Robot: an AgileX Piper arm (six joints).
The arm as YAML. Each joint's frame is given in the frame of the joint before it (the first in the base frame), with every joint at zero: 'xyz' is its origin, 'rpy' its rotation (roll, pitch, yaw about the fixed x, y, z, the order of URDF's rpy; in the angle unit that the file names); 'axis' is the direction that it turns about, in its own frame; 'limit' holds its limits. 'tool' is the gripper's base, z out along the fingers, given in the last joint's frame.
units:
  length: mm
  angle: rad
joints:
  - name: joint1
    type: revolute
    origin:
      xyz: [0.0, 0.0, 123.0]
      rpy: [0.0, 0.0, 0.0]
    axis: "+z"
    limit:
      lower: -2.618
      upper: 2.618
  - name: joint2
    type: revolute
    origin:
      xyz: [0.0, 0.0, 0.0]
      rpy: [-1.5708, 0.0, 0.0]
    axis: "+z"
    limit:
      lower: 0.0
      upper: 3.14
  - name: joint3
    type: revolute
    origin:
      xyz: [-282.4, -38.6, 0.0]
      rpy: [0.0, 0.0, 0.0]
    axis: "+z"
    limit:
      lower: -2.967
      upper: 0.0
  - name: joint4
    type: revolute
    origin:
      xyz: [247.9, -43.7, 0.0]
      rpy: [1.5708, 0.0, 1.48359]
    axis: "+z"
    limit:
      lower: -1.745
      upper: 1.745
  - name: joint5
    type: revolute
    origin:
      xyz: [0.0, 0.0, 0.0]
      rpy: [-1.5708, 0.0, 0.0]
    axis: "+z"
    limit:
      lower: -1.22
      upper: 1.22
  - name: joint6
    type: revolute
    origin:
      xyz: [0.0, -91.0, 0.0]
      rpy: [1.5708, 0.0, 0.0]
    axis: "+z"
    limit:
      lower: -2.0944
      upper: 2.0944
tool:
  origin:
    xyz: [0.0, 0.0, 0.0]
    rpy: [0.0, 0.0, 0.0]
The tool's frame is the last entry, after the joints.
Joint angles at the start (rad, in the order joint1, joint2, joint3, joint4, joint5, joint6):
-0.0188 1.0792 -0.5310 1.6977 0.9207 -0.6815
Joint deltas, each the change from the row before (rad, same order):
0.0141 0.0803 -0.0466 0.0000 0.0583 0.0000
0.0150 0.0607 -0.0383 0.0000 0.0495 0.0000
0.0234 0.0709 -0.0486 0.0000 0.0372 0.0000
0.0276 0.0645 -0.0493 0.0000 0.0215 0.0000
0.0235 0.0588 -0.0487 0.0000 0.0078 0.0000
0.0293 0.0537 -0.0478 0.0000 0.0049 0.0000
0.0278 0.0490 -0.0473 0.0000 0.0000 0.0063
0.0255 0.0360 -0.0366 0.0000 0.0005 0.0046
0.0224 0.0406 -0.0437 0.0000 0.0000 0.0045
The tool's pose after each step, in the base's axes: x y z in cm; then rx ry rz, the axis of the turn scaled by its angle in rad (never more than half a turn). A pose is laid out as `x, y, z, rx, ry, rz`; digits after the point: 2 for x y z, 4 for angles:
20.32, 7.40, 28.19, 0.4005, 2.0498, 1.6210
21.30, 7.95, 28.19, 0.3668, 2.0736, 1.6827
22.57, 8.67, 28.11, 0.3345, 2.1007, 1.7373
23.81, 9.47, 28.01, 0.3037, 2.1249, 1.7772
25.07, 10.18, 27.86, 0.2829, 2.1439, 1.7997
26.17, 11.10, 27.72, 0.2543, 2.1630, 1.8215
27.21, 12.01, 27.60, 0.2341, 2.1801, 1.8399
27.90, 12.88, 27.51, 0.2115, 2.1938, 1.8563
28.77, 13.72, 27.44, 0.1899, 2.2039, 1.8701

